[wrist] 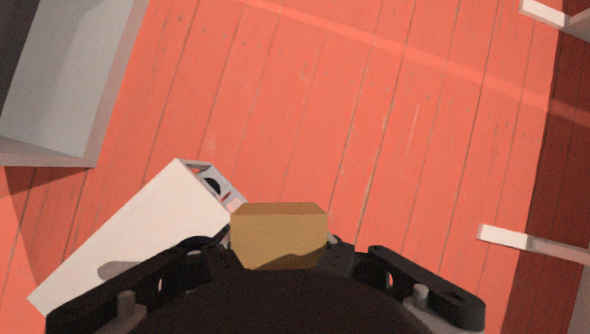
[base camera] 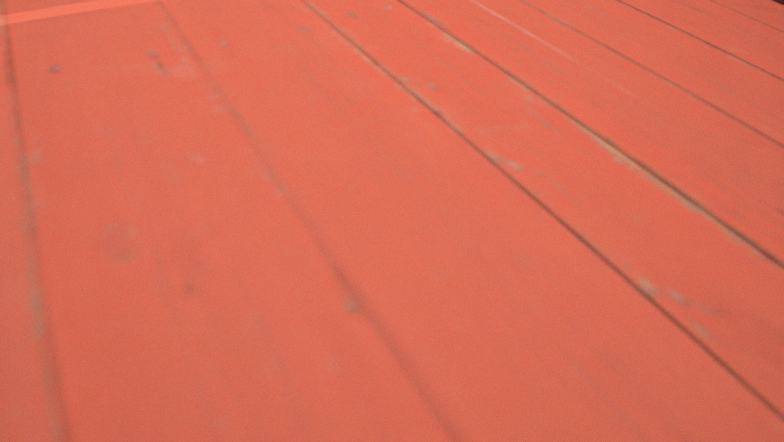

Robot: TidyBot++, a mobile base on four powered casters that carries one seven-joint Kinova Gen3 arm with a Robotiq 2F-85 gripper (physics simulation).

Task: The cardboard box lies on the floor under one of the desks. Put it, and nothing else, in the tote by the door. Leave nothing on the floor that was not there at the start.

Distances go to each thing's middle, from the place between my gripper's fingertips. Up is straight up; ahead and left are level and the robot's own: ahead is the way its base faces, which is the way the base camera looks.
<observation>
I see my gripper 10 mm past the tan cardboard box (wrist: 269,235), 10 mm to the left of it and 10 mm below it.
</observation>
